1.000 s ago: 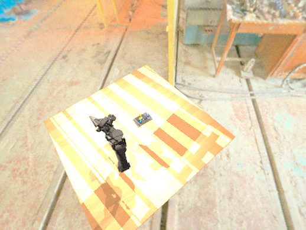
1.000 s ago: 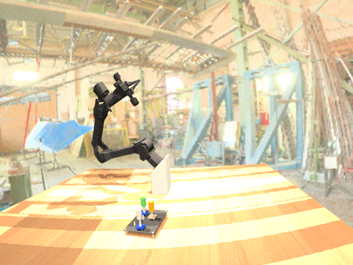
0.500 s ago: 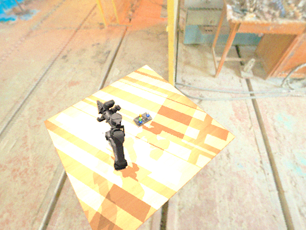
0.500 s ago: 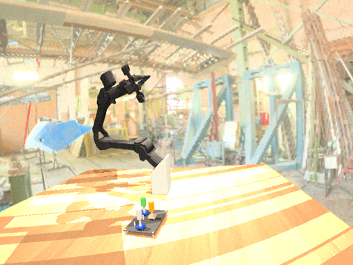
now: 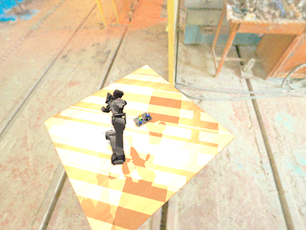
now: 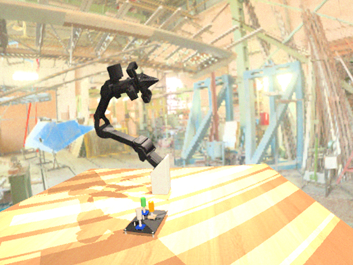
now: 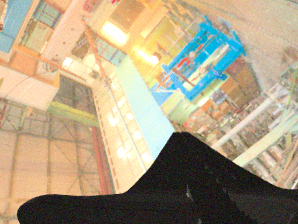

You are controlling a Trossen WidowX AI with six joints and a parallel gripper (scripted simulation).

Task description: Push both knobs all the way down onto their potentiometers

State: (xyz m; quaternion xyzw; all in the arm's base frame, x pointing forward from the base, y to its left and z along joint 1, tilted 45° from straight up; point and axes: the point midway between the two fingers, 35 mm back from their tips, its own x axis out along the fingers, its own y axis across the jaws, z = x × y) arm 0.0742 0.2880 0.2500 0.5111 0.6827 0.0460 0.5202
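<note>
The orange knob lies 19 cm ahead of my gripper tip, 1 cm to the left of it and 44 cm below it.
</note>
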